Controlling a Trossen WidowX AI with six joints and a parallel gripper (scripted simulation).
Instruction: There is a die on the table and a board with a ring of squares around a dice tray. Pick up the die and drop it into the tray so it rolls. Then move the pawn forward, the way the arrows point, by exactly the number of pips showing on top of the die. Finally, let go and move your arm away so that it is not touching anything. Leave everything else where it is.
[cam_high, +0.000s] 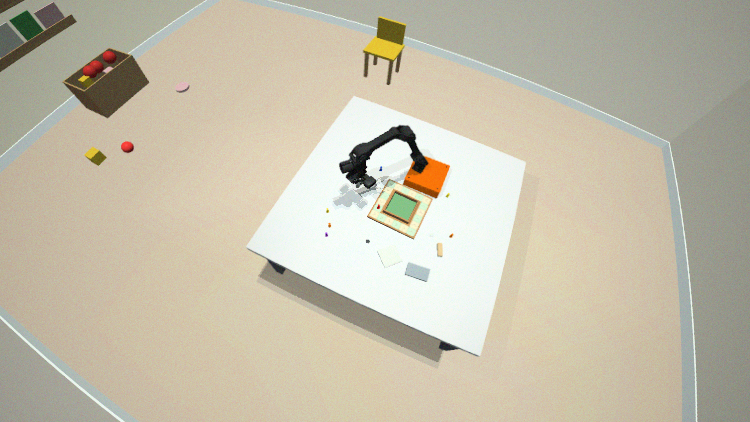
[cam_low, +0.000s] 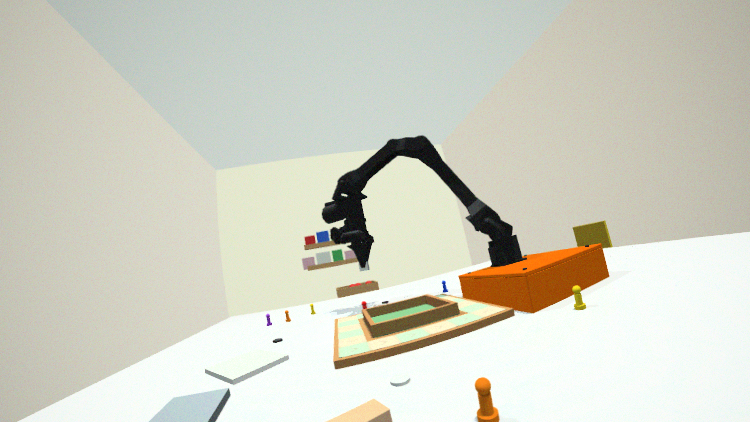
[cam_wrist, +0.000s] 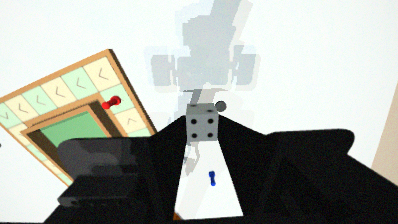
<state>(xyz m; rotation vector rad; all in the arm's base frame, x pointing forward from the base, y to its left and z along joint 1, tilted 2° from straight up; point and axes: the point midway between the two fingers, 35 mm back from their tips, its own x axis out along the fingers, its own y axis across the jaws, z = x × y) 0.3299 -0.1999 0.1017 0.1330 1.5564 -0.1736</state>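
Now: gripper tip 2 cm short of the red pawn, 14 cm to the right of it and 9 cm above it. Round my gripper tip: blue pawn 22 cm behind, 1 cm to the left, 11 cm below; grey die right at my gripper tip; green dice tray 6 cm behind, 25 cm to the left, 11 cm below.
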